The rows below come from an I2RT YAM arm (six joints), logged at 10 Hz.
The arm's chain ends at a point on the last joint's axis. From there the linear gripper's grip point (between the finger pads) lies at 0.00 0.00 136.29 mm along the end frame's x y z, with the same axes.
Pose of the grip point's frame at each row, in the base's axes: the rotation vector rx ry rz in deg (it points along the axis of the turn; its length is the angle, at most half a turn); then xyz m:
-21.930 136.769 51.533 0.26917 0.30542 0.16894
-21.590 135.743 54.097 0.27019 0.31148 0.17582
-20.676 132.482 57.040 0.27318 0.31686 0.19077
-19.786 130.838 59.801 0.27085 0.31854 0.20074
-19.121 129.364 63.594 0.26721 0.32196 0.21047
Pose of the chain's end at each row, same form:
-21.930 136.769 51.533 0.21496 0.21345 0.25367
-21.590 135.743 54.097 0.21675 0.21619 0.25730
-20.676 132.482 57.040 0.21720 0.21738 0.26524
-19.786 130.838 59.801 0.21471 0.21584 0.27057
-19.121 129.364 63.594 0.21267 0.21511 0.27515

